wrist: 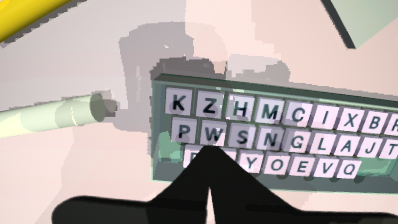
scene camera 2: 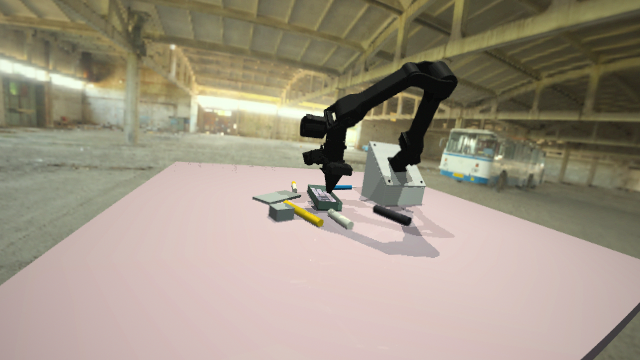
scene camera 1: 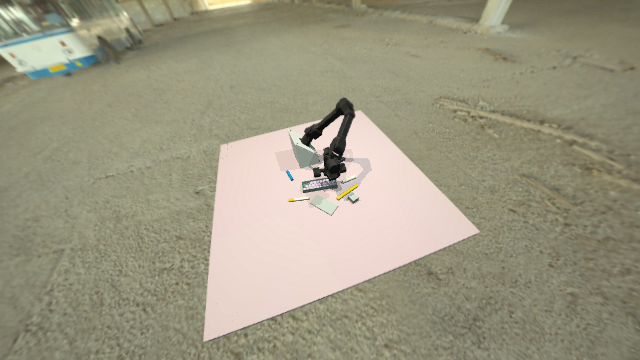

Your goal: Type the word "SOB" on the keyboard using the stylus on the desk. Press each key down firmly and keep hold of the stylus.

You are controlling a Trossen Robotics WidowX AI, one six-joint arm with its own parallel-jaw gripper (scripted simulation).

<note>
The gripper [scene camera 2: 328,193] is shut and holds nothing.
The gripper is seen too in the wrist view [wrist: 210,153].
</note>
